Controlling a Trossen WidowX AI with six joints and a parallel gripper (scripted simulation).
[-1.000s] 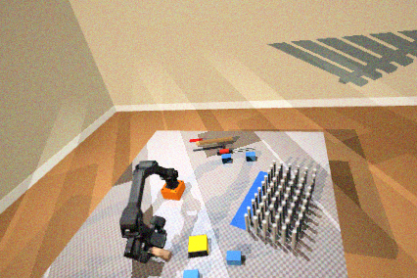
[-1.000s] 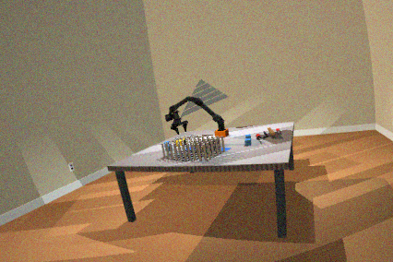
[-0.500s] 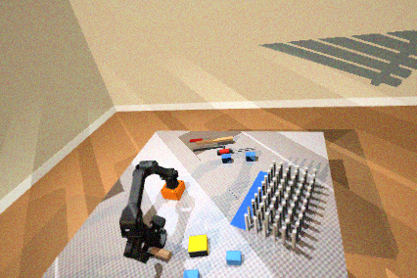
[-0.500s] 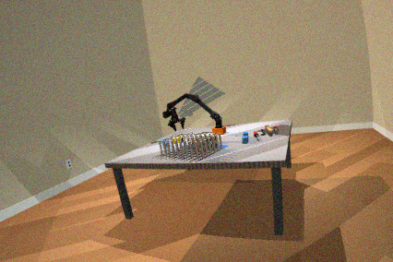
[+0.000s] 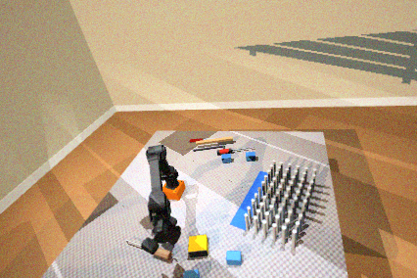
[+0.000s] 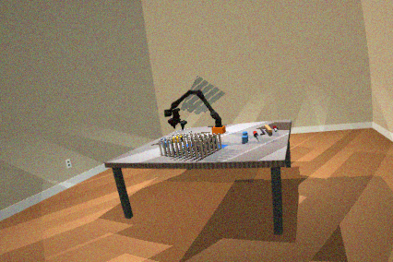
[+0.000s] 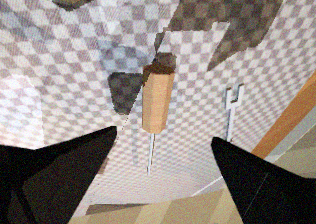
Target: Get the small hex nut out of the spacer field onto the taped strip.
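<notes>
Now: gripper tip 11 cm past the wooden-handled rod, 7 cm above it and 1 cm to the left of it. The rest, counted from my gripper tip: yellow block: 14 cm ahead, 9 cm to the left, 6 cm below; then blue taped strip: 45 cm to the left, 28 cm ahead, 8 cm below.
</notes>
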